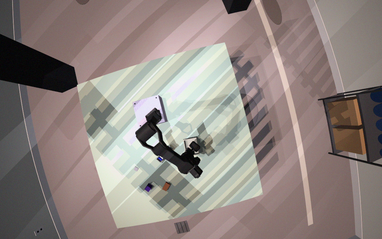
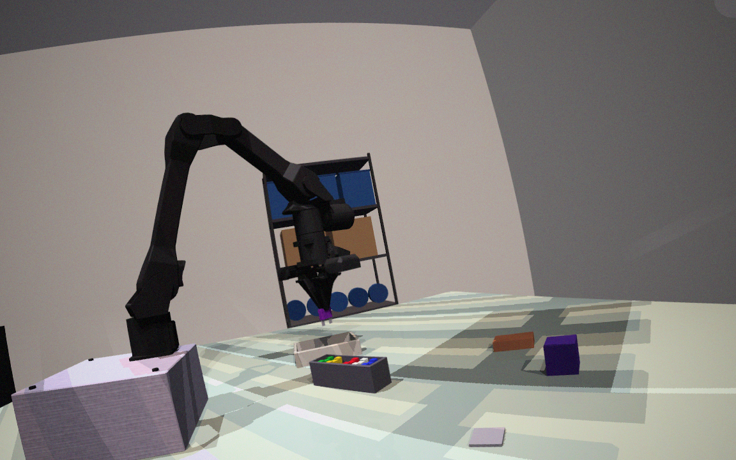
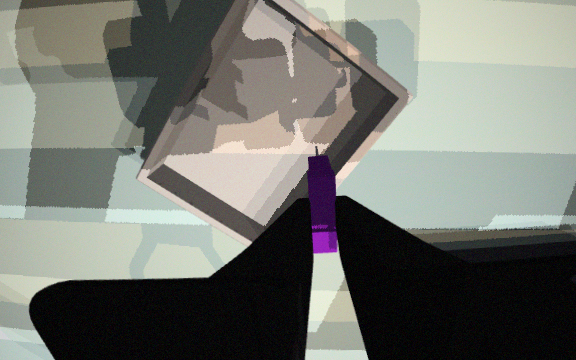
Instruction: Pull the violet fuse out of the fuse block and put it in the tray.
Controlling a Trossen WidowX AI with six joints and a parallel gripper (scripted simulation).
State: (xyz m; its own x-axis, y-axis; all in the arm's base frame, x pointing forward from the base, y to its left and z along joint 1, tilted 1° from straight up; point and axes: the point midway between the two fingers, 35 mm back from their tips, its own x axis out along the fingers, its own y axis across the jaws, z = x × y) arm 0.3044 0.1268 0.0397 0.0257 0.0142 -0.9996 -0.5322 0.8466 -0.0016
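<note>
My gripper tip is now 100 mm above the tray, 30 mm to the right of it and 10 mm past it. Also, from my gripper tip: green fuse: 150 mm to the right, 70 mm below, 40 mm behind; violet fuse: 10 mm below; yellow fuse: 160 mm to the right, 70 mm below, 40 mm behind.
</note>
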